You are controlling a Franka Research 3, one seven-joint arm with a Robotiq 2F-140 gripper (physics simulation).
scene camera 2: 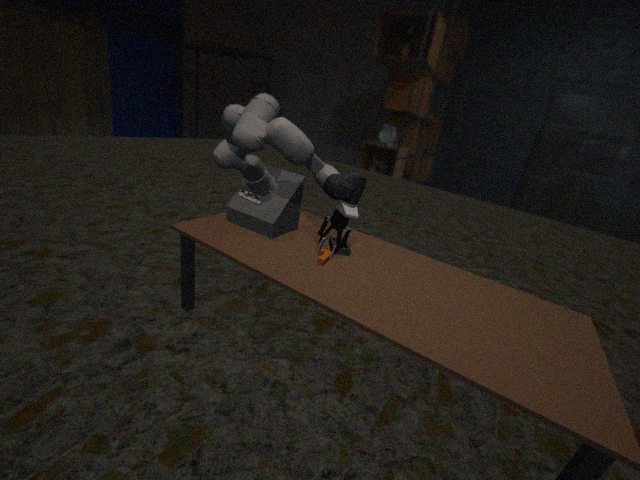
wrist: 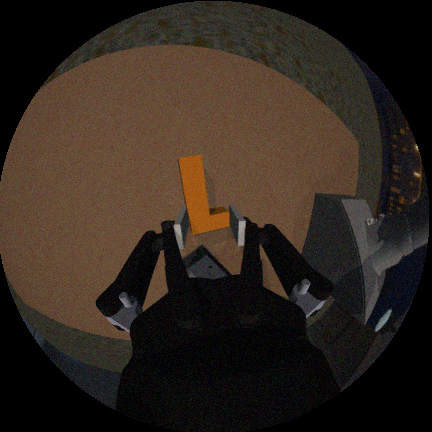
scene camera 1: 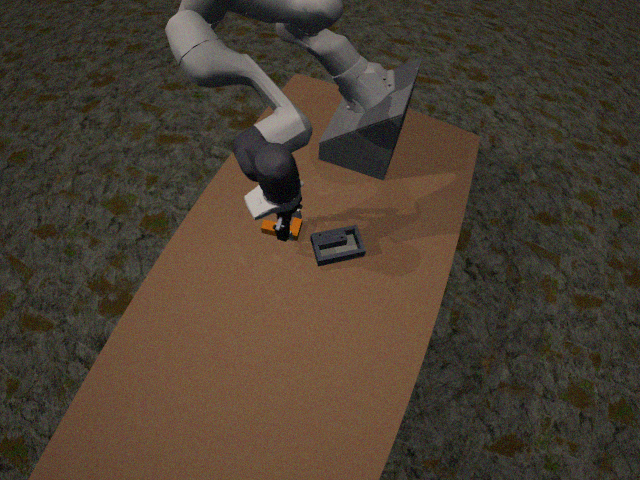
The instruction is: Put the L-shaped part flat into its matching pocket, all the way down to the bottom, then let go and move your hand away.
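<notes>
The orange L-shaped part [scene camera 1: 267, 227] [scene camera 2: 324, 256] [wrist: 196, 187] lies flat at table level, beside the dark grey pocket tray. My gripper [scene camera 1: 290, 225] [scene camera 2: 327, 249] [wrist: 208, 214] is shut on it, with the pads on both sides of its short-leg end; the long leg sticks out beyond the fingers. In scene camera 1 a black finger hides the part's middle. The pocket tray [scene camera 1: 341, 257] [scene camera 2: 343, 251] [wrist: 207, 268] has a raised rim, a dark block inside and a pale L-shaped floor. In the wrist view the gripper body hides most of the tray.
The brown table [scene camera 1: 248, 351] [scene camera 2: 439, 310] [wrist: 115, 130] carries the tray and the arm's grey wedge base [scene camera 1: 356, 149] [scene camera 2: 266, 219] [wrist: 332, 240]. The base stands behind the tray. A wooden shelf stands far back in scene camera 2.
</notes>
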